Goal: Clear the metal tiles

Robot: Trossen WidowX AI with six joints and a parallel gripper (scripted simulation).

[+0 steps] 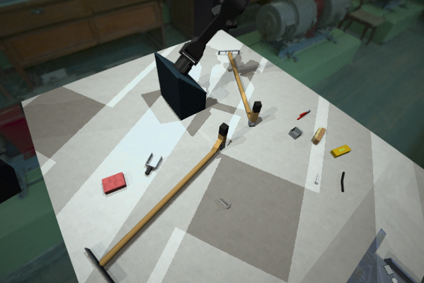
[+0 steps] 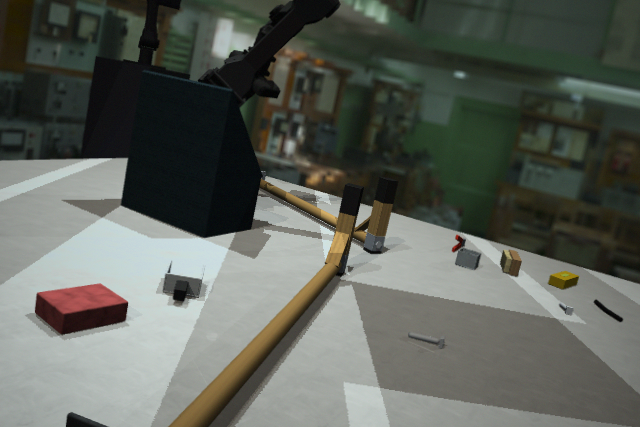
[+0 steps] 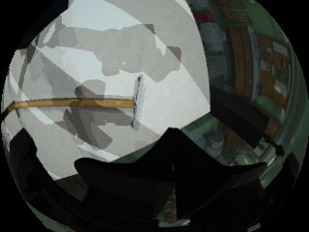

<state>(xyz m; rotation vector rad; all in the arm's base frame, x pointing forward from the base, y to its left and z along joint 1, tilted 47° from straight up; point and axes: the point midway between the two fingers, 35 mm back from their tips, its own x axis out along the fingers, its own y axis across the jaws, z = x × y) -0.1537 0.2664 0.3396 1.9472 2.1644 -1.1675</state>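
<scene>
Now: the grey box 660 mm ahead of my gripper tip, 200 mm below it and 170 mm to the right of it. Round my gripper tip: wooden block 740 mm ahead, 190 mm below, 100 mm to the right; red clip 630 mm ahead, 200 mm below, 20 mm to the right; grey bracket 750 mm to the right, 380 mm ahead, 200 mm below.
</scene>
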